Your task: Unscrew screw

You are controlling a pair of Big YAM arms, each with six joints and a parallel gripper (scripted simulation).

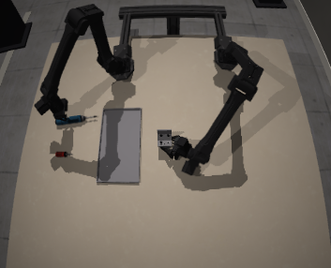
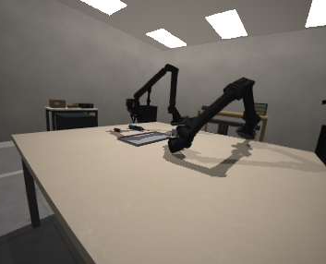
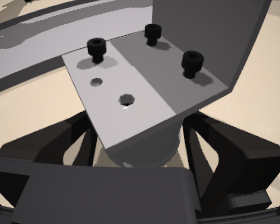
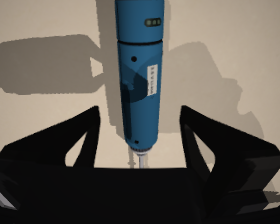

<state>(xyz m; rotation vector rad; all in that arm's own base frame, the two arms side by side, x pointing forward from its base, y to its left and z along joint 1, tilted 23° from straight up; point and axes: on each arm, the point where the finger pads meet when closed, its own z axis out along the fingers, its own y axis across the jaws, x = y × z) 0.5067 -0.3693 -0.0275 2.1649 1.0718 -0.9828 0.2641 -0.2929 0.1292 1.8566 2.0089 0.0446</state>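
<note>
Right now the joint module is 1 cm above my left hand. Also, from my left hand: grey bracket: 5 cm above; flat grey tray: 24 cm to the right, 3 cm behind, 2 cm below; red-handled tool: 55 cm to the right, 1 cm below.
</note>
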